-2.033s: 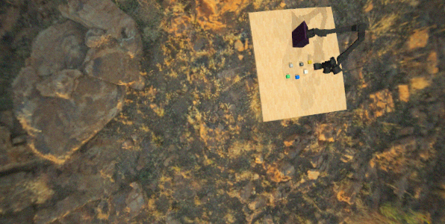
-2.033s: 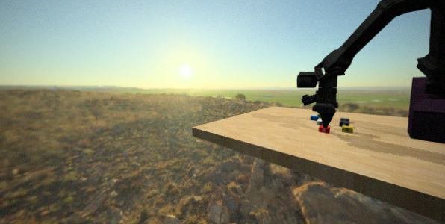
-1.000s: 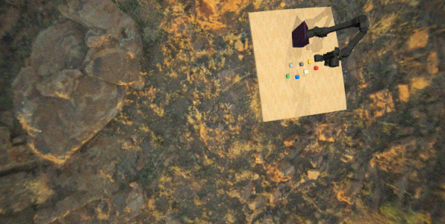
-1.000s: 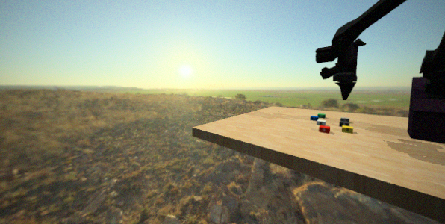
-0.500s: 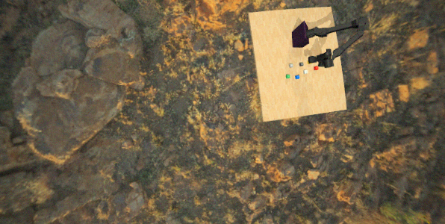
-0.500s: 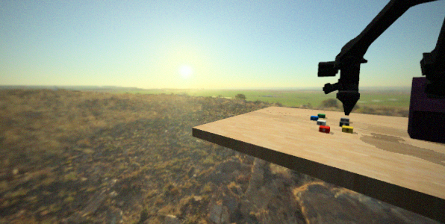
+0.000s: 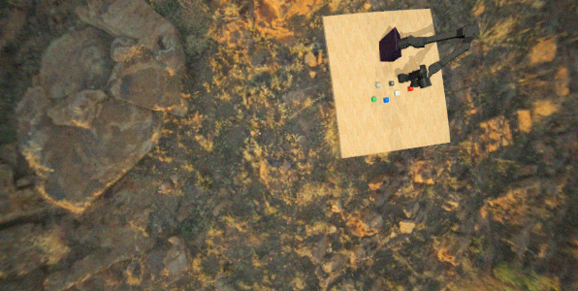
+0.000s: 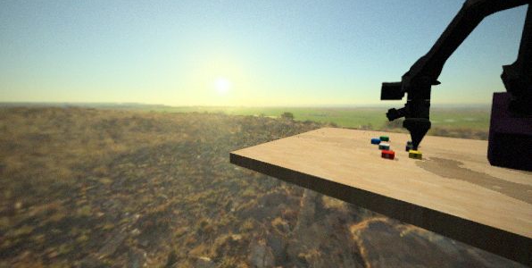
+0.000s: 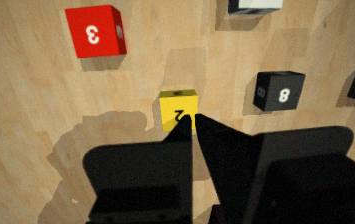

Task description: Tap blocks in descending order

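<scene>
Right now my gripper tip is 2 cm above the yellow block and 1 cm to the right of it. Round my gripper tip: white block 9 cm ahead, 4 cm to the right, 2 cm below; red block 7 cm to the left, 6 cm ahead, 2 cm below; grey block 19 cm to the right, 3 cm ahead, 2 cm below.
</scene>
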